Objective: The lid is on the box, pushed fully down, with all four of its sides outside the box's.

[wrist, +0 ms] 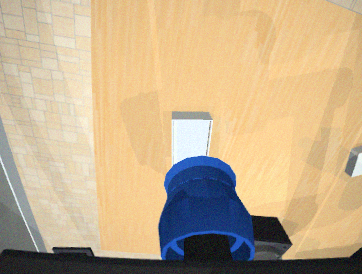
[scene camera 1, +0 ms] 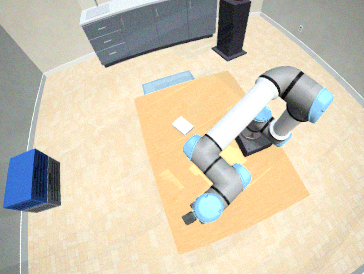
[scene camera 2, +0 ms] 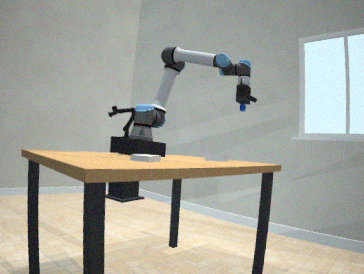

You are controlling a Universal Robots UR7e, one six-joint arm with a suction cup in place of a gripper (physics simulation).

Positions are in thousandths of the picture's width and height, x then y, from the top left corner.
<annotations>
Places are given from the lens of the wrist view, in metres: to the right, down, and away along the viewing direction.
my suction cup (wrist: 557, 721): 0.01, 0.02, 0.06
white box (wrist: 529, 480): 0.02, -0.01, 0.38
The marked spots on the white box and my suction cup are 0.32 m apart.
</annotations>
